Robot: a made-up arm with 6 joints.
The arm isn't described. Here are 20 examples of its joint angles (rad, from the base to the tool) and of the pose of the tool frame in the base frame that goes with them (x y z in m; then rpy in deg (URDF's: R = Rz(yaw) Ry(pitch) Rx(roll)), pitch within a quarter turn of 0, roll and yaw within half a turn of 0).
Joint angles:
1: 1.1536 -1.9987 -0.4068 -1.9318 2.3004 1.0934
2: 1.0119 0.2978 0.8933 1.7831 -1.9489 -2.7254
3: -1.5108 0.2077 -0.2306 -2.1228 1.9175 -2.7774
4: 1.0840 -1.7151 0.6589 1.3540 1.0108 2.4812
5: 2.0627 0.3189 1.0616 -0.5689 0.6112 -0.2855
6: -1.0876 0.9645 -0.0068 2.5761 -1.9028 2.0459
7: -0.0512 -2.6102 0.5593 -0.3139 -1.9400 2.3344
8: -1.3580 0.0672 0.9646 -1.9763 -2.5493 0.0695
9: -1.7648 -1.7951 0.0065 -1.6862 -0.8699 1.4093
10: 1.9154 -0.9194 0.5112 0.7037 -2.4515 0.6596
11: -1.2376 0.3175 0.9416 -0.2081 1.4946 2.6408
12: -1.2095 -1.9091 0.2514 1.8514 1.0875 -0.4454
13: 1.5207 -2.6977 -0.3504 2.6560 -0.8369 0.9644
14: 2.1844 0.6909 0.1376 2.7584 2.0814 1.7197
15: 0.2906 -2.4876 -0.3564 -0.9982 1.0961 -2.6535
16: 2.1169 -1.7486 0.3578 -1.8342 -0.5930 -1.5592
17: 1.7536 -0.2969 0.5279 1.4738 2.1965 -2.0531
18: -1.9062 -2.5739 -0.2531 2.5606 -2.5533 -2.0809
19: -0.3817 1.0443 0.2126 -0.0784 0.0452 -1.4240
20: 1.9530 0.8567 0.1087 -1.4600 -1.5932 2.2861
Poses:
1: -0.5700 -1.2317 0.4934 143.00 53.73 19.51
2: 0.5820 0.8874 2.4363 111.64 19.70 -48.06
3: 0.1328 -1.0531 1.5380 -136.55 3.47 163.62
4: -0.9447 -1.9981 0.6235 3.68 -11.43 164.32
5: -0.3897 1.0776 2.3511 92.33 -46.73 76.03
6: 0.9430 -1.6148 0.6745 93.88 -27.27 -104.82
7: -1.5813 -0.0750 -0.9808 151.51 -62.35 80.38
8: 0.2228 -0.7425 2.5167 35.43 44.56 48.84
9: 0.3051 1.5546 0.8308 -86.88 -56.33 2.48
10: 0.5846 -1.1346 2.1731 -56.09 43.22 40.06
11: 0.2910 -1.1813 2.3257 38.76 -45.81 105.86
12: -0.7111 1.9131 0.4177 163.32 -29.60 46.42
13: -0.1479 -1.2813 -0.5397 -26.80 -8.25 -90.28
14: -1.0339 1.3463 1.2818 -109.78 7.17 -70.88
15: -1.1923 -0.4536 -0.1565 8.50 -3.21 -133.05
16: 0.9499 -1.6110 0.8223 62.28 -22.37 -112.53
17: 0.0635 -0.0080 2.6082 -15.02 20.14 -160.42
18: 0.5822 1.2806 -0.4335 -116.71 50.84 -144.24
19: 1.7087 -0.8822 0.5904 99.36 63.74 -15.41
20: -0.5774 1.6003 0.8160 8.03 8.55 -171.39
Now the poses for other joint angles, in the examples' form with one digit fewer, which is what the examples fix.
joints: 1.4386 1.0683 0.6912 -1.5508 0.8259 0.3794
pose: 0.319 2.027 0.724 55.7 30.6 23.9
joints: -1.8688 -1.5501 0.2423 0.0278 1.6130 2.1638
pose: 0.402 1.682 1.177 60.3 32.7 63.3
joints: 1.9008 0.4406 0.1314 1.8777 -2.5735 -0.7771
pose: -0.492 1.374 1.740 -23.1 -31.7 -56.8
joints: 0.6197 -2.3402 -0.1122 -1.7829 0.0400 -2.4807
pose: -1.233 -0.882 -0.056 73.5 -34.2 -146.8
